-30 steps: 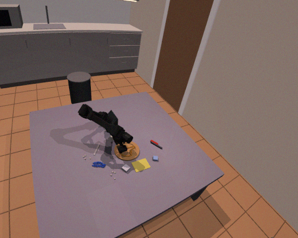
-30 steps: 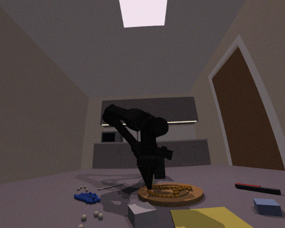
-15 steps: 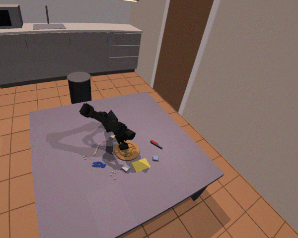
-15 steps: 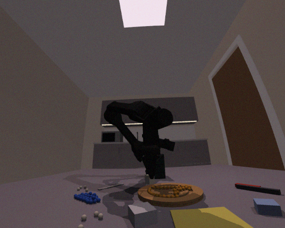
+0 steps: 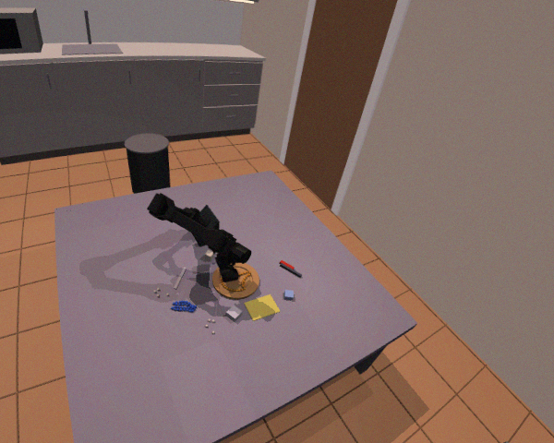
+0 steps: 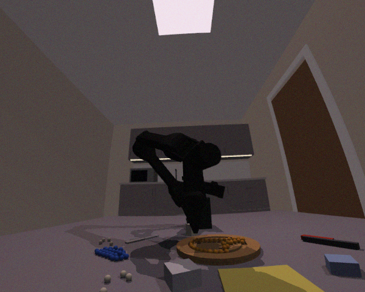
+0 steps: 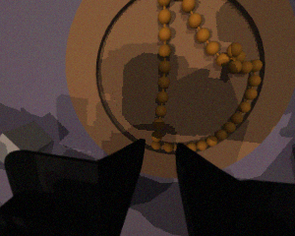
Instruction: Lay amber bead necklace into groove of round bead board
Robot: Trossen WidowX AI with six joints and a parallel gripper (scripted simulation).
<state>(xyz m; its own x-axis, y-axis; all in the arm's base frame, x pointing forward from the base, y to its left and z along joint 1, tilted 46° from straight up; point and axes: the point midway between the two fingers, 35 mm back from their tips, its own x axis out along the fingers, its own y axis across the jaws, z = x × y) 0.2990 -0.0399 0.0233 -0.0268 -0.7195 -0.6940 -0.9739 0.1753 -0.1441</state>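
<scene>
The round wooden bead board is 2 cm ahead of my gripper tip, 5 cm to the left of it and 3 cm below it. The rest, counted from my gripper tip: grey block: 17 cm ahead, 5 cm to the right, 3 cm below; yellow pad: 19 cm ahead, 7 cm to the left, 4 cm below; thin rod: 10 cm behind, 16 cm to the right, 4 cm below.
</scene>
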